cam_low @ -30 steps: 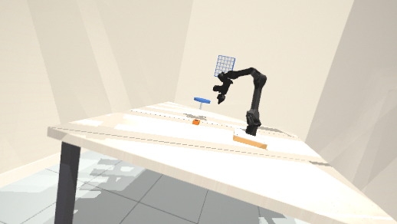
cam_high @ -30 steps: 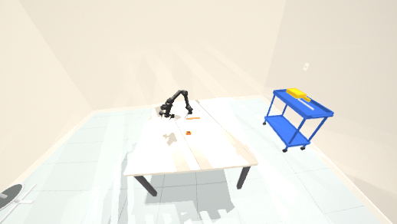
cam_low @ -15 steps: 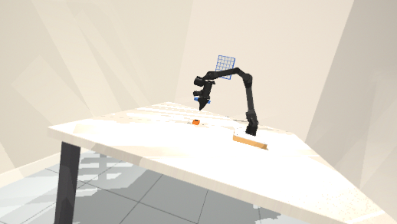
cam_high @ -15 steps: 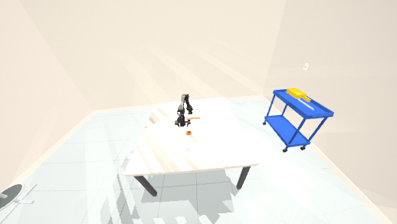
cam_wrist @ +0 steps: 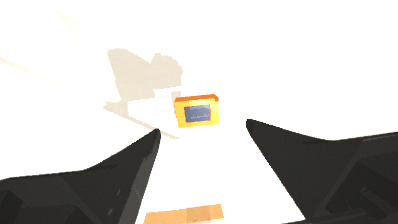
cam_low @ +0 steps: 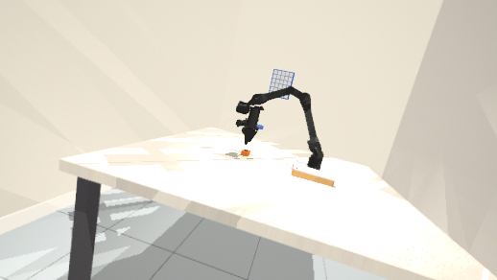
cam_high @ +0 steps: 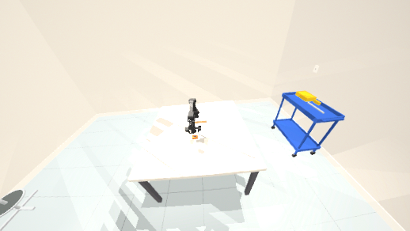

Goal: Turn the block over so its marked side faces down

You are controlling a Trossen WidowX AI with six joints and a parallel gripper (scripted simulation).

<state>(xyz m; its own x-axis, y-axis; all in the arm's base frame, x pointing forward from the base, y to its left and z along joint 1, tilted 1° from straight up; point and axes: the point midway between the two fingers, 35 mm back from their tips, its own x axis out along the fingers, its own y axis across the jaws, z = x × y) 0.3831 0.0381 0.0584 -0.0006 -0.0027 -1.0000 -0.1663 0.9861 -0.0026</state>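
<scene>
My gripper tip is 5 cm above the orange block.
</scene>
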